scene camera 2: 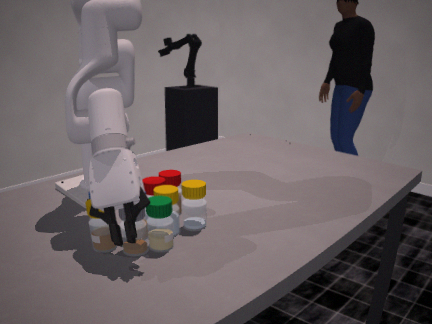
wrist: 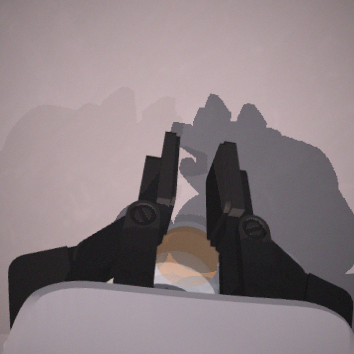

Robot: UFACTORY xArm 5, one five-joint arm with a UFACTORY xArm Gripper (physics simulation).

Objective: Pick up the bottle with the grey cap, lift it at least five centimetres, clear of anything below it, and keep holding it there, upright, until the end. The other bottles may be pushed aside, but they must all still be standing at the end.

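Frame: origin at the arm's base, x ahead, y left, z up, level; millimetres.
Seen in the pictures: gripper, between the fingertips: [scene camera 2: 125, 244] [wrist: 193, 156].
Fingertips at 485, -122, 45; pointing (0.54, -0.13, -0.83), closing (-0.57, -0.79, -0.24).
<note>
Pixels of each thing's top centre, then the offset from my fingertips to it, as dx, dy, dz.
- bottle with the grey cap, centre of its top: [scene camera 2: 131, 204] -78, +52, +42
- green-capped bottle, centre of its top: [scene camera 2: 158, 200] -65, +108, +42
- yellow-capped bottle, centre of its top: [scene camera 2: 98, 200] -124, -2, +45
The bottle with the grey cap [scene camera 2: 140, 246] [wrist: 187, 250] has brown contents and stands on the table, at the front of the group in the scene view. Its cap is mostly hidden behind the fingers there and under the gripper body in the wrist view. My gripper [scene camera 2: 123, 243] [wrist: 193, 156] is low beside this bottle, shut down to a narrow gap, with nothing held between the fingers. In the scene view, the fingers overlap the bottle's left side. In the wrist view, the bottle's base shows beyond the rear part of the gap.
A green-capped bottle [scene camera 2: 159, 222] stands close on the right, a yellow-capped bottle [scene camera 2: 102, 227] on the left. Behind stand two more yellow-capped bottles [scene camera 2: 166, 194] [scene camera 2: 194, 205] and two red-capped ones [scene camera 2: 154, 184] [scene camera 2: 170, 177]. The table's edge [scene camera 2: 320, 265] runs along the right.
</note>
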